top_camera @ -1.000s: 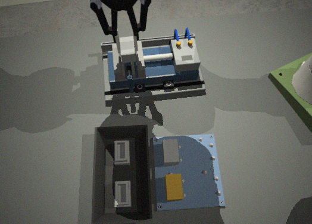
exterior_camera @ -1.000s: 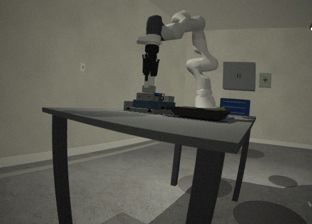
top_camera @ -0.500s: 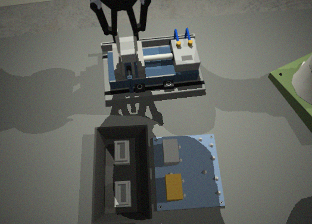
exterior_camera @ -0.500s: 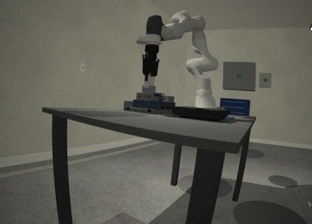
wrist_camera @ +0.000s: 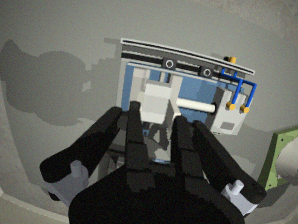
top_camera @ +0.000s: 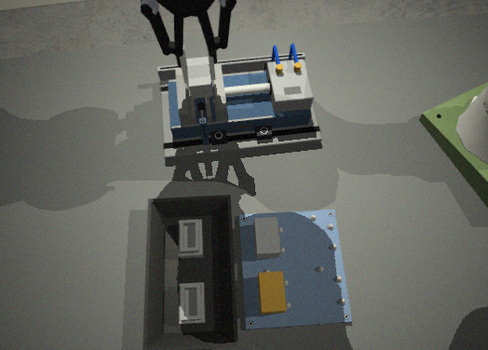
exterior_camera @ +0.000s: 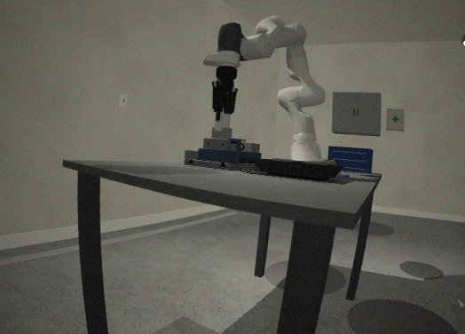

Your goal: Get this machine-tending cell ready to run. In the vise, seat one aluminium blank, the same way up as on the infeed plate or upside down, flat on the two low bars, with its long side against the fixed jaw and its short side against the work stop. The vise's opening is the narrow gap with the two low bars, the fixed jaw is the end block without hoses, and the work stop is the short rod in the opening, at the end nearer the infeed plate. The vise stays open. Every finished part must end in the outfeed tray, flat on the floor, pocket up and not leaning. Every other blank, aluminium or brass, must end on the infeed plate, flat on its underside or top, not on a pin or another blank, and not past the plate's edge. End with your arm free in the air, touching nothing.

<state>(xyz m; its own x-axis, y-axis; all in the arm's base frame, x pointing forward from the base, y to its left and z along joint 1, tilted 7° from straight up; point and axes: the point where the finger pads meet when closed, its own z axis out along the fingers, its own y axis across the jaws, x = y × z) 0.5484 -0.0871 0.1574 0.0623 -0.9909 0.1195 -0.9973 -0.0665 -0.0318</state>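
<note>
The fixed jaw is 3 cm ahead of my hand, 1 cm to the left of it and 8 cm below it. Round my hand: work stop: 5 cm to the left, 7 cm below; moving jaw: 3 cm behind, 8 cm below; vise: 7 cm behind, 12 cm below.
</note>
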